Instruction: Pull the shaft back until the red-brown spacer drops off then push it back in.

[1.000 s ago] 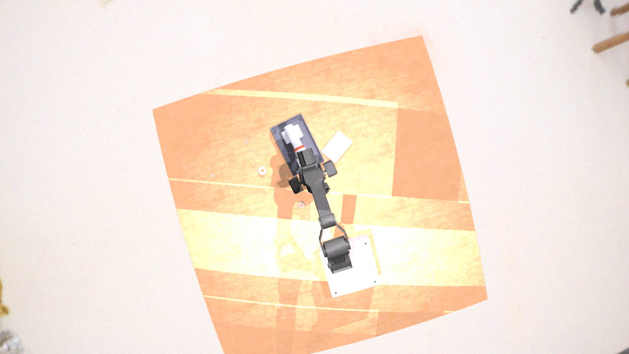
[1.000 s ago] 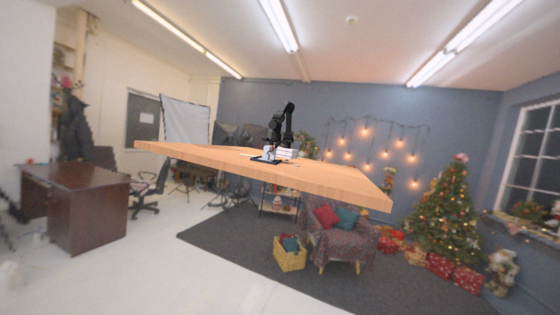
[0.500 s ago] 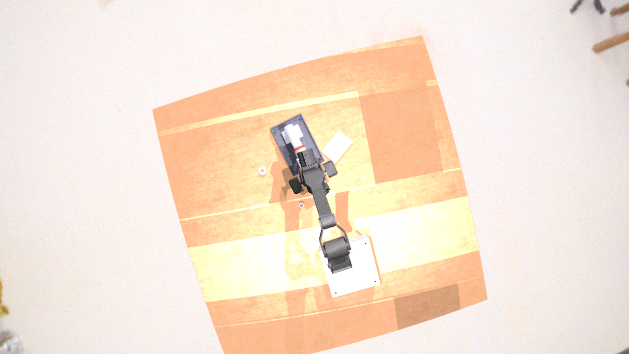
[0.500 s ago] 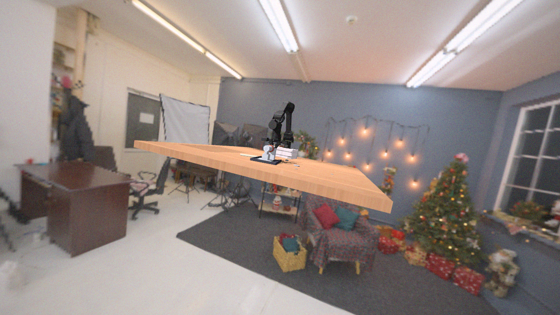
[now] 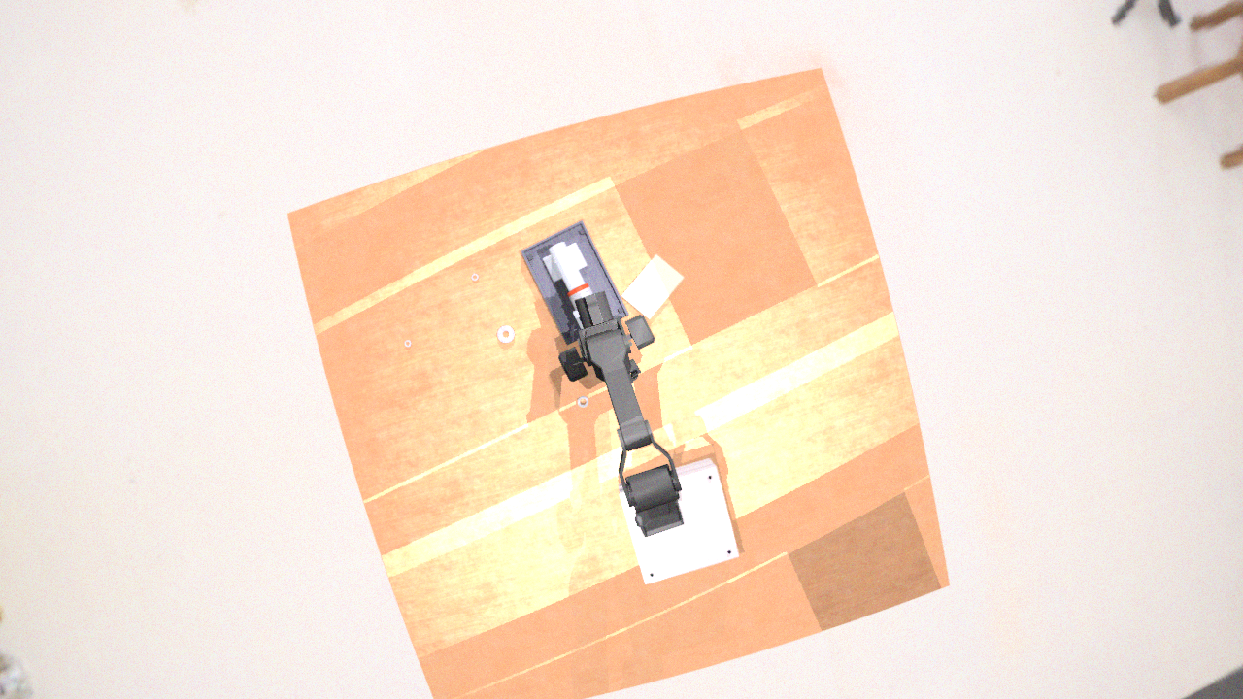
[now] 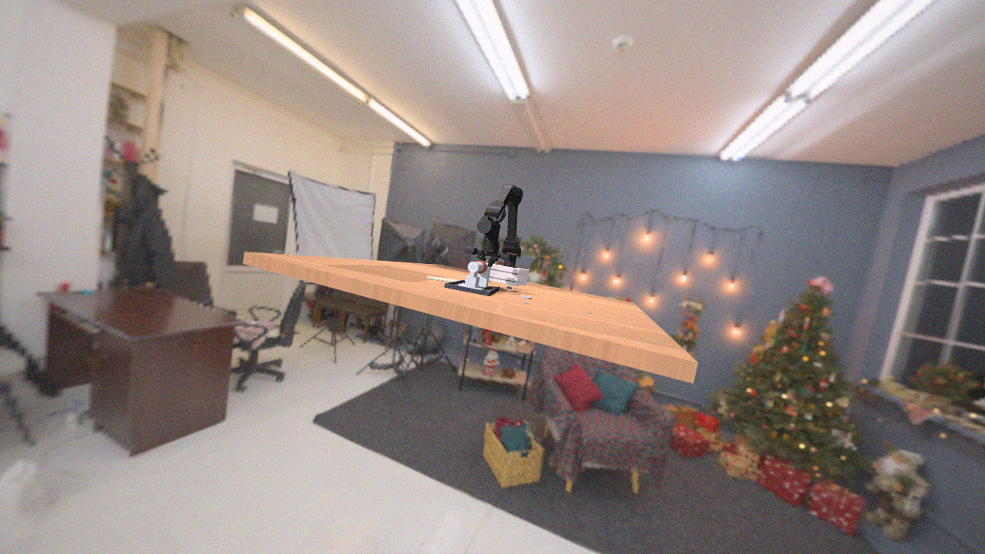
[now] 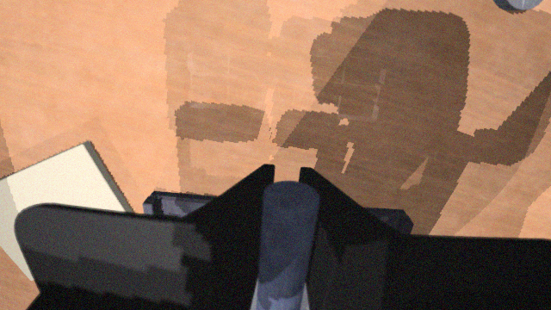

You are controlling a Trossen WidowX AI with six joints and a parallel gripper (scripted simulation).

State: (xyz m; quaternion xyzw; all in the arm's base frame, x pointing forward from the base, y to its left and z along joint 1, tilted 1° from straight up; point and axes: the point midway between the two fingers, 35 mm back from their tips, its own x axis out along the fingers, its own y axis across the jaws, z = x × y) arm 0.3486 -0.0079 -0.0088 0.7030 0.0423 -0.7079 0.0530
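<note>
The dark grey shaft is 8 cm ahead of my gripper tip, 1 cm to the left of it and 3 cm above it. From my gripper tip the other things lie so: red-brown spacer: 13 cm ahead, 2 cm to the left, 3 cm above; then cream flat block: 9 cm ahead, 14 cm to the right, 4 cm below.
</note>
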